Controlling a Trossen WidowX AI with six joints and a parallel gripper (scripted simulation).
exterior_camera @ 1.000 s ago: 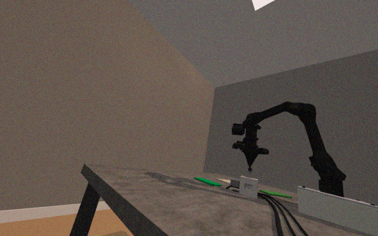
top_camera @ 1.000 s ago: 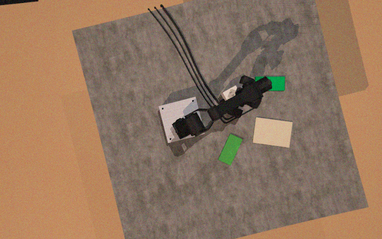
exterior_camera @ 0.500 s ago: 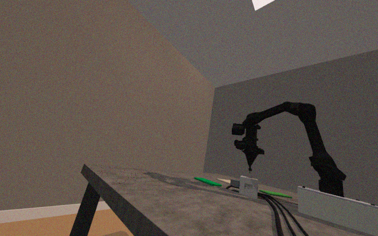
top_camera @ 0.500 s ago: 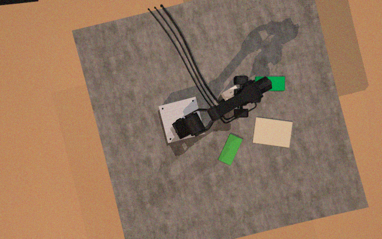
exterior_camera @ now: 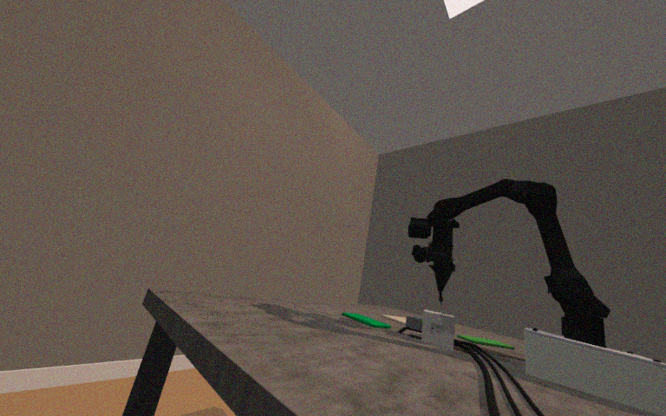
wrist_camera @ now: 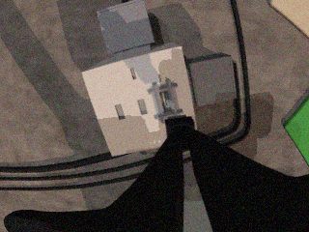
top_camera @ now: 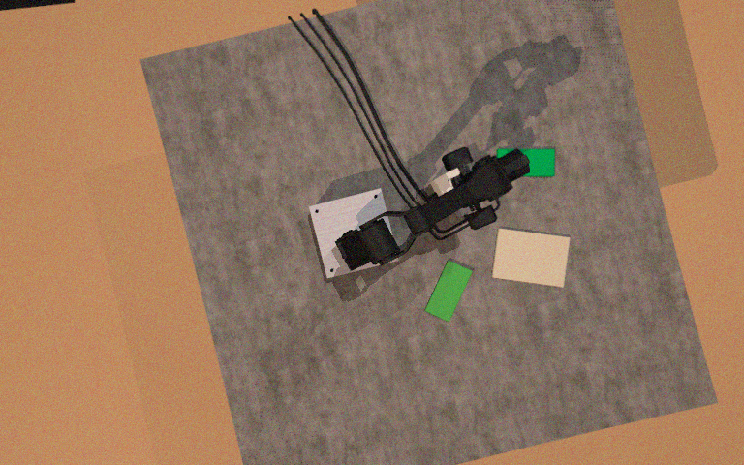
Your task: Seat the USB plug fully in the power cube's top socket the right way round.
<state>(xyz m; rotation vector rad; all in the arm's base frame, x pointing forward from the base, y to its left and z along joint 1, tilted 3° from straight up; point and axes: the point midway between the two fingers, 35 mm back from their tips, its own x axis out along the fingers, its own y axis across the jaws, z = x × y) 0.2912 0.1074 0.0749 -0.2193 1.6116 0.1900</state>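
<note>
Now: the black USB plug 20 mm below my gripper tip. Round my gripper tip: beige card: 200 mm to the right, 190 mm ahead, 130 mm below.
</note>
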